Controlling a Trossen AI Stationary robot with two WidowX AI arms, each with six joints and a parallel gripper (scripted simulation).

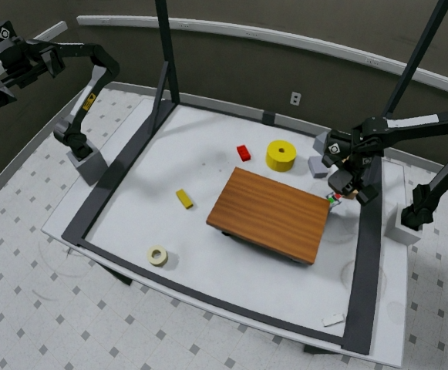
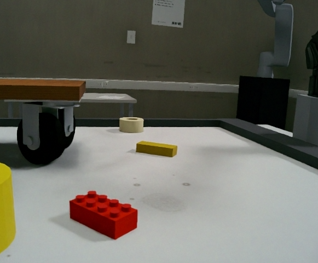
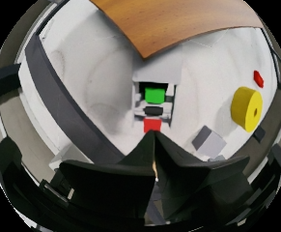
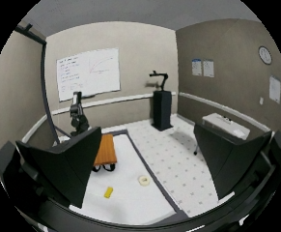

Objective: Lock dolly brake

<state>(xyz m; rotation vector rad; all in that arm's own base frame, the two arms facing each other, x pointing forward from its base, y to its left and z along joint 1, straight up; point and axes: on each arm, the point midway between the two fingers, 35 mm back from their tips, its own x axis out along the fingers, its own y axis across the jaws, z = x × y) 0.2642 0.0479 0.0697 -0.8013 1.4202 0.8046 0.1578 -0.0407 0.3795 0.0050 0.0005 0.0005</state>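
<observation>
Now: left hand 60 mm above the brake pedal, 10 mm to the left of it and 10 mm short of it. Also, from my left hand: white piece: 360 mm ahead, 130 mm below, 20 mm to the left; grey block: 170 mm behind, 120 mm below, 50 mm to the right; tan block: 120 mm below, 100 mm behind, 70 mm to the left.
</observation>
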